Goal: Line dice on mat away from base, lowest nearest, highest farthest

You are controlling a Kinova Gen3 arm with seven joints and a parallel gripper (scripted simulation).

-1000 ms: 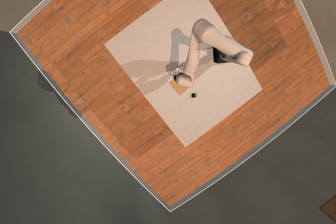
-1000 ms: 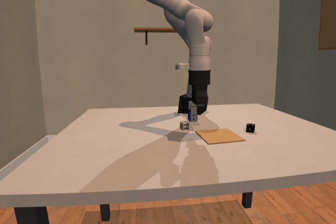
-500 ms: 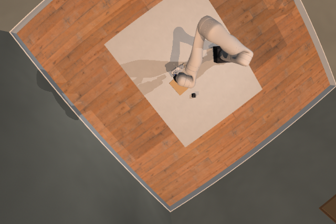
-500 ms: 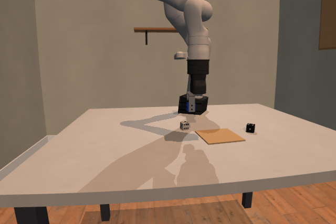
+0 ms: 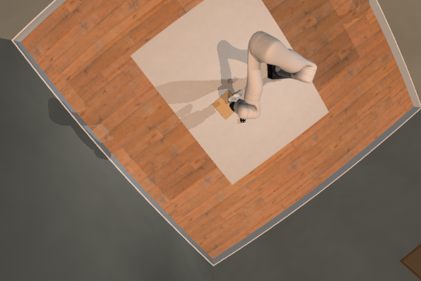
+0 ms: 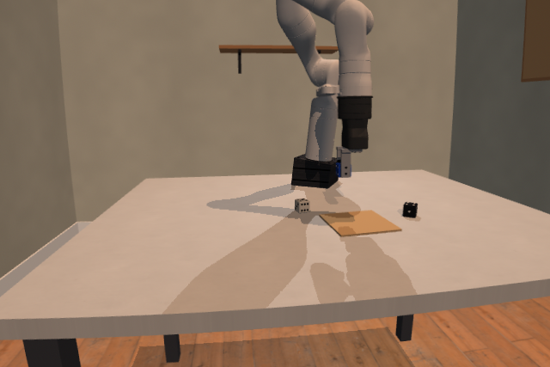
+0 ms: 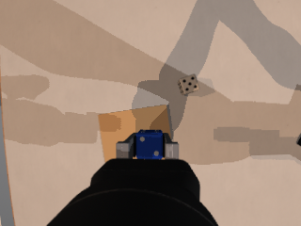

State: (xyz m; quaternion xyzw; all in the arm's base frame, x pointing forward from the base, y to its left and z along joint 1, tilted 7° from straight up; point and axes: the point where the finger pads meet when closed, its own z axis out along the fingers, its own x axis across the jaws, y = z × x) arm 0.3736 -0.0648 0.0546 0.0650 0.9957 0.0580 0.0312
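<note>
Right now the mat is 12 cm below my hand, 4 cm ahead of it and 2 cm to the left of it. Also, from my hand: white die: 11 cm below, 8 cm to the right, 8 cm behind; then blue die: right at my hand.
</note>
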